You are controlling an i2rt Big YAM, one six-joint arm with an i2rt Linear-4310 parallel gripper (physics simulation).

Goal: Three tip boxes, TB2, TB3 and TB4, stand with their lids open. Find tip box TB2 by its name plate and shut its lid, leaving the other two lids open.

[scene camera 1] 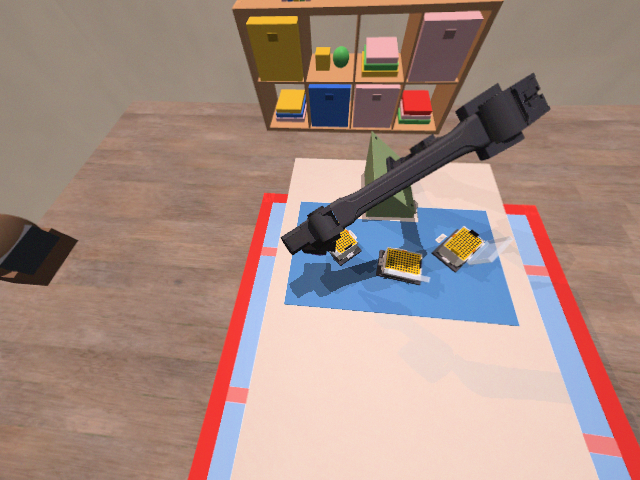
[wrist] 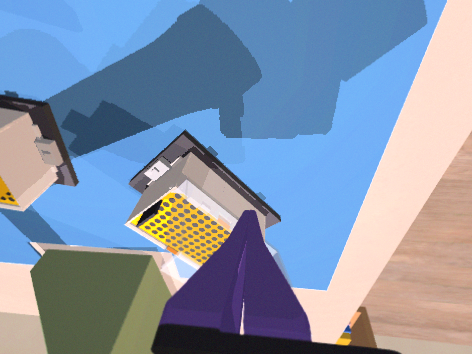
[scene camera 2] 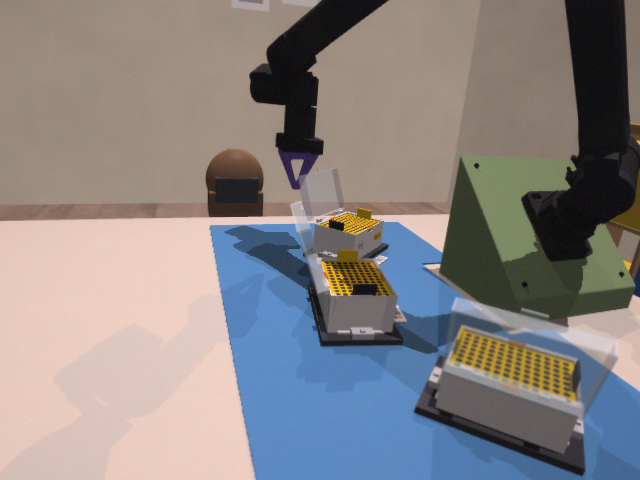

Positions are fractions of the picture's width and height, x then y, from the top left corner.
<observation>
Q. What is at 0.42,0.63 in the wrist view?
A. A clear lid.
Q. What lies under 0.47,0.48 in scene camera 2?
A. A clear lid.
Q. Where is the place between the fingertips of my gripper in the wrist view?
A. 0.53,0.61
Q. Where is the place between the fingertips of my gripper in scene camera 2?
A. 0.46,0.39
</observation>
